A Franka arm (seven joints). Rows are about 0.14 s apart.
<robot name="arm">
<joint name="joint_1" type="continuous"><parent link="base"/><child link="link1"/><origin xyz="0.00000 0.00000 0.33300"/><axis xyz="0 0 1"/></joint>
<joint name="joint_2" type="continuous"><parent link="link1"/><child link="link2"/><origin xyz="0.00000 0.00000 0.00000"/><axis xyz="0 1 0"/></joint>
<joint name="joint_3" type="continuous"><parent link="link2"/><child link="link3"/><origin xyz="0.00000 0.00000 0.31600"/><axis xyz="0 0 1"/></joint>
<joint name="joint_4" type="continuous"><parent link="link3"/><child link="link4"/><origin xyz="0.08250 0.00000 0.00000"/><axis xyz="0 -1 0"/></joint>
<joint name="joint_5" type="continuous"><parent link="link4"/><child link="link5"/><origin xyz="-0.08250 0.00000 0.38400"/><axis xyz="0 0 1"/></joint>
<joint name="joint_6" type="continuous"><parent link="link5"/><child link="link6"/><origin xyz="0.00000 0.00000 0.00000"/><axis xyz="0 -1 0"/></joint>
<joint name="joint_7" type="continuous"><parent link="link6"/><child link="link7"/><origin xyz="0.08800 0.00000 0.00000"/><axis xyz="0 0 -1"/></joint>
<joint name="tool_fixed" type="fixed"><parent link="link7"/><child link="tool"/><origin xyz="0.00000 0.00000 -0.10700" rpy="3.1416 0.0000 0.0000"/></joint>
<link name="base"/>
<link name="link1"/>
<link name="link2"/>
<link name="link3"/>
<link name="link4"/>
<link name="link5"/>
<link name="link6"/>
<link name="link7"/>
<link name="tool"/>
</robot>
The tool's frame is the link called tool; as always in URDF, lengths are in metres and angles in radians. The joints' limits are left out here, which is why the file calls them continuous.
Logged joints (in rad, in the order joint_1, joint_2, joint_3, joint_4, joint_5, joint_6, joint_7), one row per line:
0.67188, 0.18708, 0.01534, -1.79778, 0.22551, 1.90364, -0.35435
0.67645, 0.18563, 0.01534, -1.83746, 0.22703, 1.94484, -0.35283
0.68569, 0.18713, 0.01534, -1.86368, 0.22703, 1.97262, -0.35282
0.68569, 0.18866, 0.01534, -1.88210, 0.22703, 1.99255, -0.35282
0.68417, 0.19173, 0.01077, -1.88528, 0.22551, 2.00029, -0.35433
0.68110, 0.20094, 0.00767, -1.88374, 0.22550, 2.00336, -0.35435
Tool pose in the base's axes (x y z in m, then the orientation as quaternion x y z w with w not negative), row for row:
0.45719, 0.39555, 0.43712, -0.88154, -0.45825, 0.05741, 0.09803
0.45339, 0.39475, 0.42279, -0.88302, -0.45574, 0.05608, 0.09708
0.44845, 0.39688, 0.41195, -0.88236, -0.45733, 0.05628, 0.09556
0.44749, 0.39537, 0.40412, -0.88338, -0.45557, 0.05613, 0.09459
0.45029, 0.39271, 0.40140, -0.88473, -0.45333, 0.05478, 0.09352
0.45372, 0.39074, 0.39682, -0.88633, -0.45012, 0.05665, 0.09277
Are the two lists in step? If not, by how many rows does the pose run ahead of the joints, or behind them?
They are in step.
